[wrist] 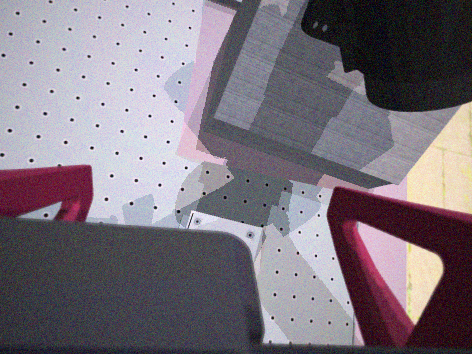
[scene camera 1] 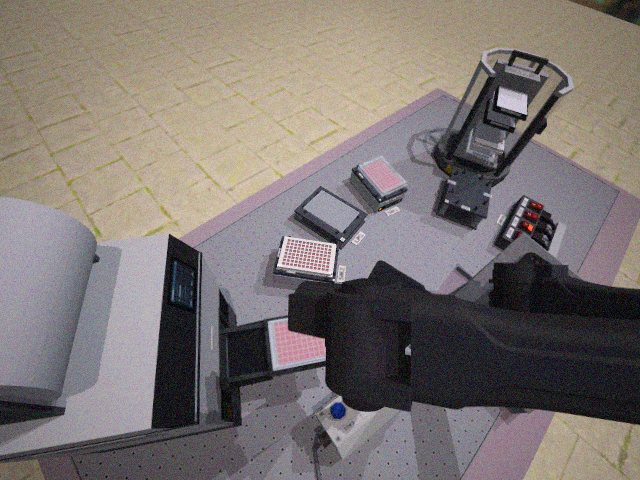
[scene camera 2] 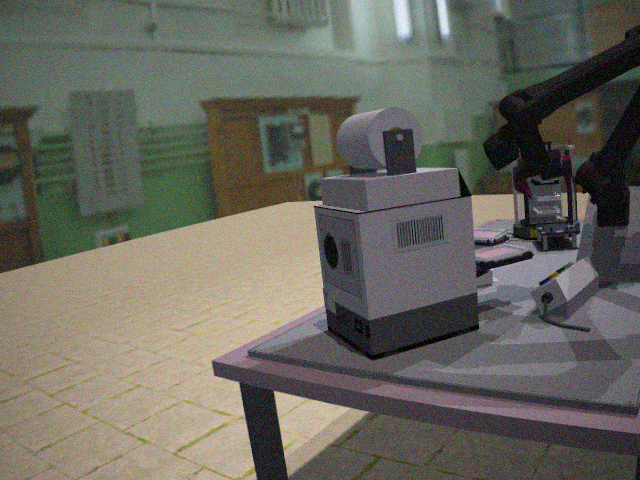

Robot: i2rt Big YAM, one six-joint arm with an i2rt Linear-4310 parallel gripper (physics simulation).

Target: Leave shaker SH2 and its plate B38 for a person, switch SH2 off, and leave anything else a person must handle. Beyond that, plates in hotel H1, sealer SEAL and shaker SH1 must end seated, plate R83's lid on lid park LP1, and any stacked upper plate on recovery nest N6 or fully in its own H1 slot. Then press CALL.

Scene:
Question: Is my gripper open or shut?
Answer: Open.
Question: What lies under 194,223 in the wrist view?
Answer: A button box.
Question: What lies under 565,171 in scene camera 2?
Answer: My gripper.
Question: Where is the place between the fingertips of my gripper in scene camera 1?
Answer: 421,305

